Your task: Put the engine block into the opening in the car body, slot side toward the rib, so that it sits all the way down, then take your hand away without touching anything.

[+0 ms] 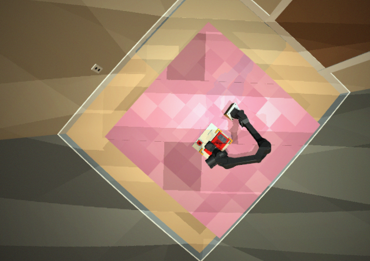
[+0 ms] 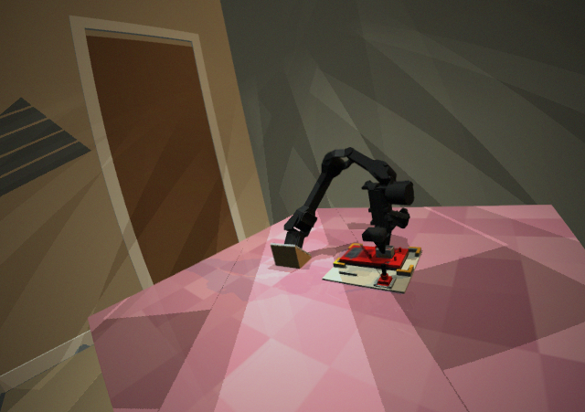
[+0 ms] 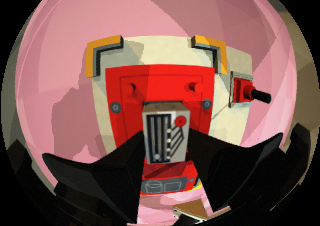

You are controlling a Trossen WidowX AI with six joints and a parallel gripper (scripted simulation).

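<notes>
The engine block lies 1 cm below my gripper tip. Also, from my gripper tip: cream base board 3 cm below, 2 cm to the right, 2 cm behind; dark upright peg 12 cm to the right, 4 cm ahead, 1 cm below.
</notes>
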